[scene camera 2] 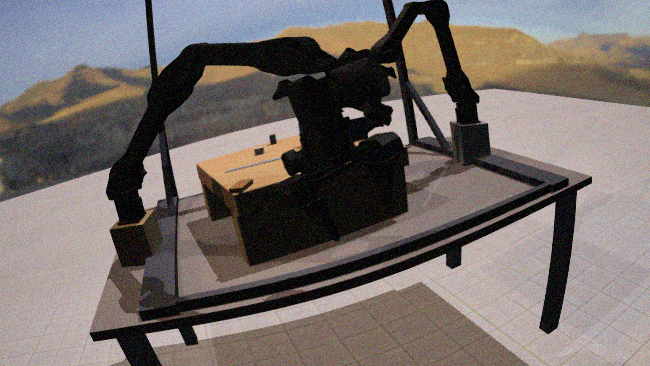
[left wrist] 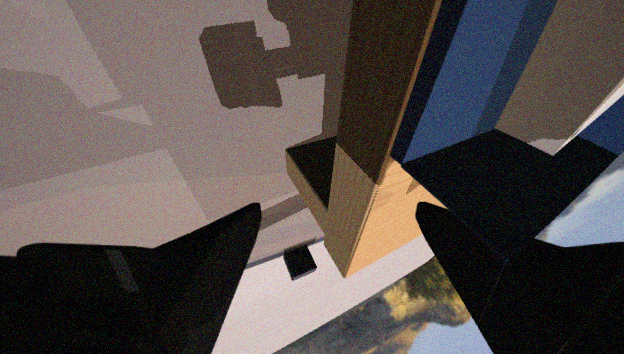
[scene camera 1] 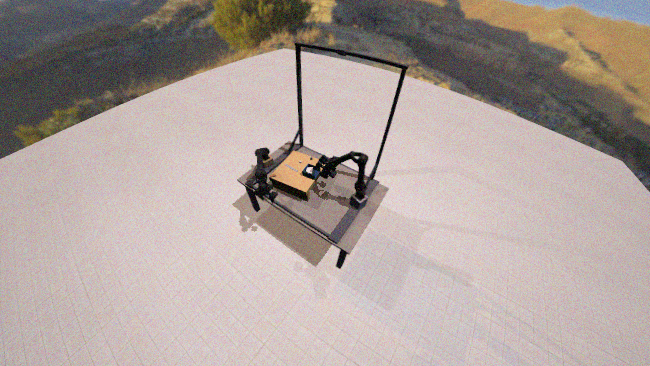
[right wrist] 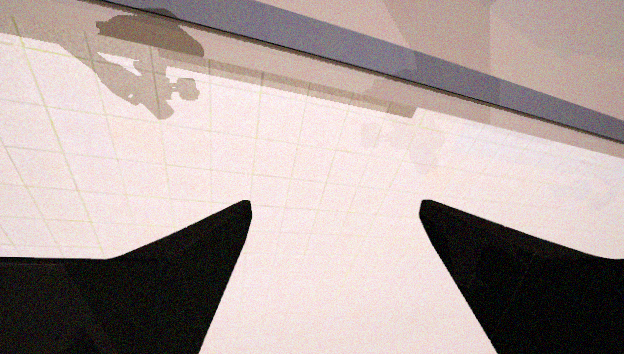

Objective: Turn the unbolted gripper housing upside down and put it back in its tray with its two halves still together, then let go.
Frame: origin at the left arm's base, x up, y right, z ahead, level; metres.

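Seen in the pictures: left gripper, fingertip midpoint: (left wrist: 338, 209); right gripper, fingertip midpoint: (scene camera 2: 363, 224) (scene camera 1: 268, 201) (right wrist: 335, 207); left arm's base at its link origin: (scene camera 2: 468, 122) (scene camera 1: 359, 196); right arm's base at its link origin: (scene camera 2: 132, 219) (scene camera 1: 265, 157).
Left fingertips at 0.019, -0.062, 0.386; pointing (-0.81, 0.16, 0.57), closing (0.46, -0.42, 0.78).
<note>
Offsets run from my left fingertips to a thing's middle, as dx, dy, dz. Level surfaces: height alone.
The blue tray {+0.034, -0.113, +0.028} (scene camera 1: 313, 175) (left wrist: 467, 65) is at the right part of the wooden box top in scene camera 1. The pale housing {+0.035, -0.120, +0.048} (scene camera 1: 309, 169) (left wrist: 555, 75) sits in it; its halves cannot be told apart and its way up is unclear. In scene camera 2 the dark arms hide both. My left gripper (scene camera 1: 320, 167) (left wrist: 338, 209) is open and empty, close beside the tray and over the box edge; in the left wrist view its right finger overlaps the dark tray side. My right gripper (right wrist: 335, 207) is open and empty, away from the tray, at the table's near edge.
The wooden box {-0.064, -0.166, +0.138} (scene camera 1: 290, 175) (scene camera 2: 220, 175) (left wrist: 385, 220) stands on the table {dx -0.136} (scene camera 1: 320, 215) (scene camera 2: 450, 195). Small dark blocks {+0.016, -0.109, +0.203} (scene camera 2: 258, 151) and a thin rod {+0.009, -0.212, +0.195} (scene camera 2: 250, 166) lie on its top. A black frame (scene camera 1: 300, 95) rises behind the table.
</note>
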